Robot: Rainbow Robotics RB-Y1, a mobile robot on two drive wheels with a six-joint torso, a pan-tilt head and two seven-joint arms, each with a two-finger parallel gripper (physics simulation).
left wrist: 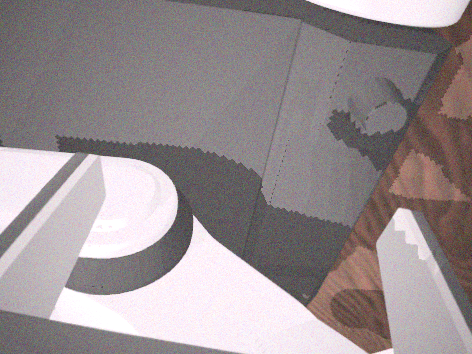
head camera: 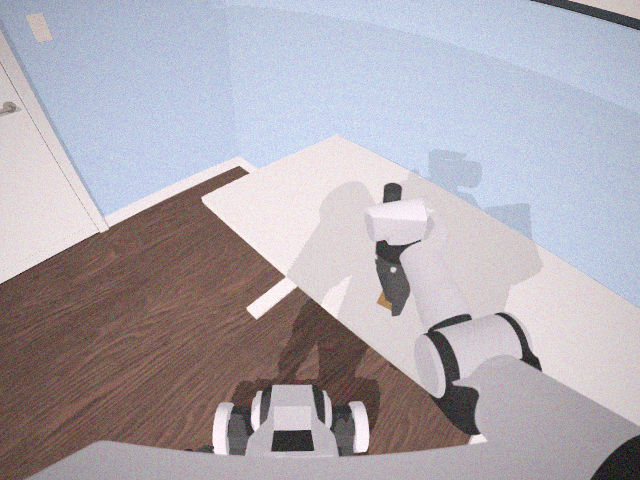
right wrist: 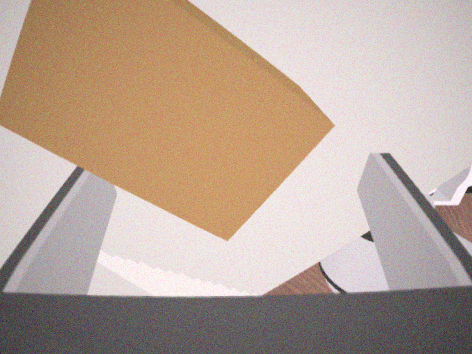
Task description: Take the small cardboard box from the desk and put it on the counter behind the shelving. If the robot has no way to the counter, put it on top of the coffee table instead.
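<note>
The small cardboard box is orange-brown and lies on the white desk. In the head view most of it is hidden behind my right gripper. That gripper is open and points down over the box. In the right wrist view the box reaches across the left finger's tip and partly into the space between the fingers; the right finger is apart from it. My left gripper is open and empty, low beside my own body. Counter, shelving and coffee table do not show.
A blue wall runs along the desk's far side. A white door is at the left. Brown wooden floor lies left of the desk, where a white bar sticks out from under its edge. My base is near the desk's front edge.
</note>
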